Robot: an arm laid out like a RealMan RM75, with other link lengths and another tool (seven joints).
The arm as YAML. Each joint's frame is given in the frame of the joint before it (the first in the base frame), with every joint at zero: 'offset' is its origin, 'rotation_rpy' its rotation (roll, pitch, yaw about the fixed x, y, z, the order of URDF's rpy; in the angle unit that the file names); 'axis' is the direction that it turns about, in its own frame. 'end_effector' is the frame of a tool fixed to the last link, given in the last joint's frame.
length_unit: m
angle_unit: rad
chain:
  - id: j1
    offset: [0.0, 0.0, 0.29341]
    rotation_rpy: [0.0, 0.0, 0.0]
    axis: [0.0, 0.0, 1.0]
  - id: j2
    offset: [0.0, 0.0, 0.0]
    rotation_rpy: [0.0, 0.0, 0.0]
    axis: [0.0, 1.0, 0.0]
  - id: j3
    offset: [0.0, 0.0, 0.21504]
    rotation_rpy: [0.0, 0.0, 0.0]
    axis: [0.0, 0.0, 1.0]
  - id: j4
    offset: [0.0, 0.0, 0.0]
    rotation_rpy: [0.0, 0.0, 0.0]
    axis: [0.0, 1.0, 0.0]
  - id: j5
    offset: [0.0, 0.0, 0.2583]
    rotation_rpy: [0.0, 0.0, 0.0]
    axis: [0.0, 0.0, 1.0]
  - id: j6
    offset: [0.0, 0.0, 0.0]
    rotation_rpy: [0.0, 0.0, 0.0]
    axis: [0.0, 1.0, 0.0]
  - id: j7
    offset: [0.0, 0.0, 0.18]
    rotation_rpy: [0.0, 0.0, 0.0]
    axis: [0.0, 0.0, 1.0]
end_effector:
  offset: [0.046, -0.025, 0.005]
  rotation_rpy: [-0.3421, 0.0, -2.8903]
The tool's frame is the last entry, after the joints.
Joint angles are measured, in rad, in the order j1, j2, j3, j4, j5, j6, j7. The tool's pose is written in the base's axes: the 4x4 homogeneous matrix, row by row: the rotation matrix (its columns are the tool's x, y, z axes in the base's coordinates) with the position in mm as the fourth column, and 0 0 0 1 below. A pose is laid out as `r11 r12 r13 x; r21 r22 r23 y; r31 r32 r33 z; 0 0 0 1`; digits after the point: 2 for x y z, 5 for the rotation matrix.
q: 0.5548 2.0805 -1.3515 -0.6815 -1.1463 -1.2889 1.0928
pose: -0.61577 0.59820 -0.51281 150.48; 0.18890 0.74394 0.64099 426.17; 0.76494 0.29784 -0.57110 -22.66; 0 0 0 1
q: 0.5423 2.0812 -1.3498 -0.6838 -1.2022 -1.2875 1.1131
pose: -0.64568 0.59372 -0.48020 161.57; 0.21721 0.74569 0.62990 420.15; 0.73206 0.30241 -0.61044 -28.62; 0 0 0 1
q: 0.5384 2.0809 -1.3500 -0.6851 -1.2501 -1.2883 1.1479
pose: -0.66534 0.59458 -0.45143 168.71; 0.25311 0.74855 0.61287 414.73; 0.70232 0.29351 -0.64853 -34.08; 0 0 0 1
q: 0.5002 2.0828 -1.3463 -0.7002 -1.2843 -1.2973 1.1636
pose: -0.67175 0.60673 -0.42500 183.03; 0.28036 0.73928 0.61226 405.81; 0.68567 0.29213 -0.66672 -35.19; 0 0 0 1
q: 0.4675 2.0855 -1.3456 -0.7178 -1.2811 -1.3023 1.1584
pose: -0.66409 0.61718 -0.42199 189.62; 0.28136 0.72923 0.62375 401.54; 0.69269 0.29550 -0.65792 -32.71; 0 0 0 1
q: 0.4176 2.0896 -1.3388 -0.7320 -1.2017 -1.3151 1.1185
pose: -0.60874 0.65399 -0.44916 194.12; 0.25357 0.69682 0.67093 400.35; 0.75176 0.29453 -0.59001 -21.10; 0 0 0 1
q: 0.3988 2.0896 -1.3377 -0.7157 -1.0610 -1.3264 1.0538
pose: -0.52434 0.69613 -0.49038 190.89; 0.19416 0.65846 0.72714 406.97; 0.82908 0.28606 -0.48042 -5.27; 0 0 0 1
